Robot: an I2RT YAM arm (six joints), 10 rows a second.
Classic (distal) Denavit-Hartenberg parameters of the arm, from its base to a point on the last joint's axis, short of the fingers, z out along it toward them. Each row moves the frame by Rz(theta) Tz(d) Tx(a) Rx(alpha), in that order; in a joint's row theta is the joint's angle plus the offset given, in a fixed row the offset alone. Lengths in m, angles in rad.
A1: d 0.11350; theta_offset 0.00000; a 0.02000; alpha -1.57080
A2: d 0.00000; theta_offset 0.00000; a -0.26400; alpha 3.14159
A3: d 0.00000; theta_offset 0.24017; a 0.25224; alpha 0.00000
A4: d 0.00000; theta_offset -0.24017; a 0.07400; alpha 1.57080
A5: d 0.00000; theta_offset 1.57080; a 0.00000; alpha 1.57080
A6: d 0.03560; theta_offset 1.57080; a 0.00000; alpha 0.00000
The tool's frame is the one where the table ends.
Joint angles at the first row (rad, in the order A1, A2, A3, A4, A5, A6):
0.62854, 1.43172, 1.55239, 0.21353, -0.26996, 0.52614
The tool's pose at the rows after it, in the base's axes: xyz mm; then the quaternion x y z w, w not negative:
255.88 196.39 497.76 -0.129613 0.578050 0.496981 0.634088
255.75 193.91 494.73 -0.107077 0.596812 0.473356 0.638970
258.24 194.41 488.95 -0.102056 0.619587 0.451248 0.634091
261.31 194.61 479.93 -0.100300 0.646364 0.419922 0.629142
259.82 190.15 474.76 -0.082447 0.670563 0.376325 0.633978
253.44 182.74 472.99 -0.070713 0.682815 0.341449 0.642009
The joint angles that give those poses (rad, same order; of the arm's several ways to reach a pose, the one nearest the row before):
0.62777, 1.43141, 1.55381, 0.18999, -0.24562, 0.52256
0.62892, 1.42089, 1.54921, 0.14404, -0.17949, 0.50989
0.62891, 1.42348, 1.55225, 0.08666, -0.14936, 0.48780
0.62774, 1.42517, 1.54704, 0.02388, -0.11354, 0.45122
0.62853, 1.40949, 1.53900, -0.04227, -0.02939, 0.41592
0.62890, 1.37656, 1.51889, -0.08474, 0.03684, 0.38348

